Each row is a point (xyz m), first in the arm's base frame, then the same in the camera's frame.
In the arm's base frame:
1: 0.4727 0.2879 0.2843
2: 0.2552 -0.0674 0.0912
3: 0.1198 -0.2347 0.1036
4: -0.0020 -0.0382 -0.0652
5: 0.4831 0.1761 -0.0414
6: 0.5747 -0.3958 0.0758
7: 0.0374 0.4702 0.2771
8: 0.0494 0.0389 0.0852
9: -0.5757 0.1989 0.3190
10: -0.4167 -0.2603 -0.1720
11: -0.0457 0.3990 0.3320
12: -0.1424 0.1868 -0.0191
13: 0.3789 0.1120 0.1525
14: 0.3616 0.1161 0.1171
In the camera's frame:
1: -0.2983 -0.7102 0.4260
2: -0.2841 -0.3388 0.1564
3: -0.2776 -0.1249 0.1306
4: -0.0276 -0.2299 0.0388
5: -0.2890 -0.6899 0.0822
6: -0.7178 -0.2887 0.0166
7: 0.1476 -0.5811 0.5113
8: -0.0611 -0.2936 0.2002
9: 0.4597 0.0136 0.5247
10: 0.1952 0.1774 -0.0920
11: 0.1579 -0.4653 0.5497
12: 0.1994 -0.3065 0.1615
13: -0.2930 -0.5415 0.2569
14: -0.2683 -0.5403 0.2259

